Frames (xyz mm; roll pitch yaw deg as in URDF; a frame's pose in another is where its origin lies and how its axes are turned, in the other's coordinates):
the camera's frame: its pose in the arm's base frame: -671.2 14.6 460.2 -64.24 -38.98 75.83
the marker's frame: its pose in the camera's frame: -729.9 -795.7 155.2 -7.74 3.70 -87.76
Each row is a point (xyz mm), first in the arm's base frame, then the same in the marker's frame.
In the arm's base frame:
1: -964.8 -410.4 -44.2
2: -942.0 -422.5 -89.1
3: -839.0 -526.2 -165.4
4: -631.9 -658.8 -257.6
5: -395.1 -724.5 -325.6
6: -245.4 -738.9 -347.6
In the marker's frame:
1: -947.1 85.3 -81.2
2: -963.0 58.3 -122.4
3: -916.0 -33.4 -251.1
4: -825.7 -125.0 -480.1
5: -749.7 -142.1 -722.8
6: -703.7 -120.2 -866.1

